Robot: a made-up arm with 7 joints. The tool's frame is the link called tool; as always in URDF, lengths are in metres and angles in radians.
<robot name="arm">
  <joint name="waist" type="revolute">
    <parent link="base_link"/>
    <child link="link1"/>
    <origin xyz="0 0 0.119" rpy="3.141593 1.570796 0"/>
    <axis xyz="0 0 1"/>
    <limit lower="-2.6" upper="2.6" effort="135" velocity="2.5"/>
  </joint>
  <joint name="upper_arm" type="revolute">
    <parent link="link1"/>
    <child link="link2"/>
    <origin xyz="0.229 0.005 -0.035" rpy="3.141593 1.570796 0"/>
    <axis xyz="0 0 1"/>
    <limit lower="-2.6" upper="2.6" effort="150" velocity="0.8"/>
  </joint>
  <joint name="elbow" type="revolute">
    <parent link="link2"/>
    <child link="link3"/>
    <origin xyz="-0.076 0.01 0.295" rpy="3.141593 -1.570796 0"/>
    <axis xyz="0 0 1"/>
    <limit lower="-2.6" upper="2.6" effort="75" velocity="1.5"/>
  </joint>
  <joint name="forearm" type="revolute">
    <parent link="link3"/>
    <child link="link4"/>
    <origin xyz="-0.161 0.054 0.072" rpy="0 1.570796 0"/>
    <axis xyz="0 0 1"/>
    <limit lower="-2.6" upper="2.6" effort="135" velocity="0.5"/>
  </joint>
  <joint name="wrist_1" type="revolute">
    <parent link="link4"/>
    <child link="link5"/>
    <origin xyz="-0.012 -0.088 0.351" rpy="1.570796 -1.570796 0"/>
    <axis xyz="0 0 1"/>
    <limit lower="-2.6" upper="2.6" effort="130" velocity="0.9"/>
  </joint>
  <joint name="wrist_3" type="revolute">
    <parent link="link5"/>
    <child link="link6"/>
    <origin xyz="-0.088 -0.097 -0.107" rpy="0 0 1.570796"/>
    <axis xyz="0 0 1"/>
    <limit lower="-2.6" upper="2.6" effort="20" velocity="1.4"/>
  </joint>
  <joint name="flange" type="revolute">
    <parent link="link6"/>
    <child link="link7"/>
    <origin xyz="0.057 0.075 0.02" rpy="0 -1.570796 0"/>
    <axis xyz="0 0 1"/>
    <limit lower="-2.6" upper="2.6" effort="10" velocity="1"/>
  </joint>
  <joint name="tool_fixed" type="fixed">
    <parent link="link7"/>
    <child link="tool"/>
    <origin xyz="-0.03 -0.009 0.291" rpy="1.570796 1.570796 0"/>
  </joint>
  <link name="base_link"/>
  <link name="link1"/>
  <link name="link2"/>
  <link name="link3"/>
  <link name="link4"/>
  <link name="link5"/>
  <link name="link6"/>
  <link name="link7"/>
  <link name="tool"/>
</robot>
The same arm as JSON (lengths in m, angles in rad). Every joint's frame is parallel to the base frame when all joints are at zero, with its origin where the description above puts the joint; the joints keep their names.
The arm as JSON. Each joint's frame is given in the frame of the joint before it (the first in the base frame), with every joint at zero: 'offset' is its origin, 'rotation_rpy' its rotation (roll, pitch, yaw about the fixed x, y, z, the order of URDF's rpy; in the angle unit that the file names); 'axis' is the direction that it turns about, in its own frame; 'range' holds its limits. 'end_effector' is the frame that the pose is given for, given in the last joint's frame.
{
  "length_unit": "m",
  "angle_unit": "rad",
  "chain": [
    {
      "id": "waist",
      "offset": [
        0.0,
        0.0,
        0.119
      ],
      "rotation_rpy": [
        0.0,
        0.0,
        0.0
      ],
      "axis": "-x",
      "range": [
        -2.6,
        2.6
      ]
    },
    {
      "id": "upper_arm",
      "offset": [
        0.035,
        -0.005,
        -0.229
      ],
      "rotation_rpy": [
        0.0,
        0.0,
        0.0
      ],
      "axis": "+z",
      "range": [
        -2.6,
        2.6
      ]
    },
    {
      "id": "elbow",
      "offset": [
        -0.076,
        0.01,
        0.295
      ],
      "rotation_rpy": [
        0.0,
        0.0,
        0.0
      ],
      "axis": "+x",
      "range": [
        -2.6,
        2.6
      ]
    },
    {
      "id": "forearm",
      "offset": [
        0.072,
        -0.054,
        -0.161
      ],
      "rotation_rpy": [
        0.0,
        0.0,
        0.0
      ],
      "axis": "+z",
      "range": [
        -2.6,
        2.6
      ]
    },
    {
      "id": "wrist_1",
      "offset": [
        0.012,
        0.088,
        0.351
      ],
      "rotation_rpy": [
        0.0,
        0.0,
        0.0
      ],
      "axis": "+y",
      "range": [
        -2.6,
        2.6
      ]
    },
    {
      "id": "wrist_3",
      "offset": [
        -0.097,
        -0.107,
        -0.088
      ],
      "rotation_rpy": [
        0.0,
        0.0,
        0.0
      ],
      "axis": "+y",
      "range": [
        -2.6,
        2.6
      ]
    },
    {
      "id": "flange",
      "offset": [
        0.057,
        0.02,
        -0.075
      ],
      "rotation_rpy": [
        0.0,
        0.0,
        0.0
      ],
      "axis": "-x",
      "range": [
        -2.6,
        2.6
      ]
    }
  ],
  "end_effector": {
    "offset": [
      -0.291,
      -0.03,
      0.009
    ],
    "rotation_rpy": [
      0.0,
      0.0,
      0.0
    ]
  }
}

